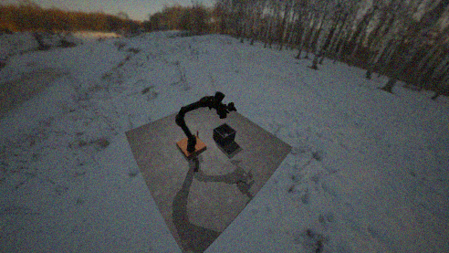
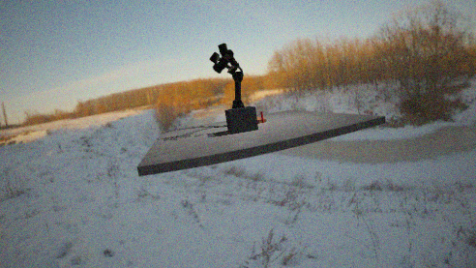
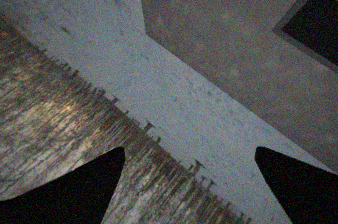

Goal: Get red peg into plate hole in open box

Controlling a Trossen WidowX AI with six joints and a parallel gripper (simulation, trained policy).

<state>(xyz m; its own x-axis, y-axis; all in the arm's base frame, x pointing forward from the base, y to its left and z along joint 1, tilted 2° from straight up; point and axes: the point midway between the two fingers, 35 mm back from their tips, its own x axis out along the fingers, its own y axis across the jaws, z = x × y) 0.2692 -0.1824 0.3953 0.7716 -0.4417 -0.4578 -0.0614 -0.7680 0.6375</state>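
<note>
Now: the red peg 36 cm below my gripper tip, 29 cm to the left of it and 14 cm behind it.
</note>
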